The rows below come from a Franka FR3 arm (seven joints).
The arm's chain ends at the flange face. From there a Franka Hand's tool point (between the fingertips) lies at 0.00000 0.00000 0.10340 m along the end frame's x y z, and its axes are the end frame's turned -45 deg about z.
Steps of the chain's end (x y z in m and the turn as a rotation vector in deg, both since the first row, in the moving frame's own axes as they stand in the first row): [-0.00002, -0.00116, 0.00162, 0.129, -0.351, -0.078]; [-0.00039, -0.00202, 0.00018, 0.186, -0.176, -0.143]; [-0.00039, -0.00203, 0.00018, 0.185, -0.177, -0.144]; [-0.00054, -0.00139, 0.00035, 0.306, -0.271, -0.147]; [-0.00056, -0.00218, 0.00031, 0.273, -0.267, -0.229]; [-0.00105, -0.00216, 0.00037, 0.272, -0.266, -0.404]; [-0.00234, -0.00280, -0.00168, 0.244, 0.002, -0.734]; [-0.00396, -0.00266, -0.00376, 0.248, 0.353, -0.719]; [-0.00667, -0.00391, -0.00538, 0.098, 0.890, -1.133]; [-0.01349, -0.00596, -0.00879, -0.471, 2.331, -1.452]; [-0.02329, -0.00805, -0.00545, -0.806, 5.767, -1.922]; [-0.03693, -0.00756, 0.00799, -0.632, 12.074, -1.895]
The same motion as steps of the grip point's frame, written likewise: [0.00052, -0.00145, 0.00162, 0.339, -0.157, -0.078]; [0.00116, -0.00217, 0.00018, 0.256, 0.007, -0.143]; [0.00117, -0.00217, 0.00018, 0.256, 0.006, -0.144]; [0.00064, -0.00210, 0.00035, 0.408, 0.025, -0.147]; [0.00115, -0.00263, 0.00031, 0.382, 0.004, -0.229]; [0.00079, -0.00296, 0.00037, 0.380, 0.004, -0.404]; [0.00064, -0.00395, -0.00168, 0.171, 0.174, -0.734]; [-0.00015, -0.00455, -0.00376, -0.074, 0.425, -0.719]; [-0.00068, -0.00648, -0.00539, -0.560, 0.699, -1.133]; [-0.00291, -0.01021, -0.00888, -1.981, 1.315, -1.452]; [-0.00432, -0.01390, -0.00598, -4.648, 3.508, -1.922]; [-0.00601, -0.01561, 0.00570, -8.984, 8.091, -1.895]
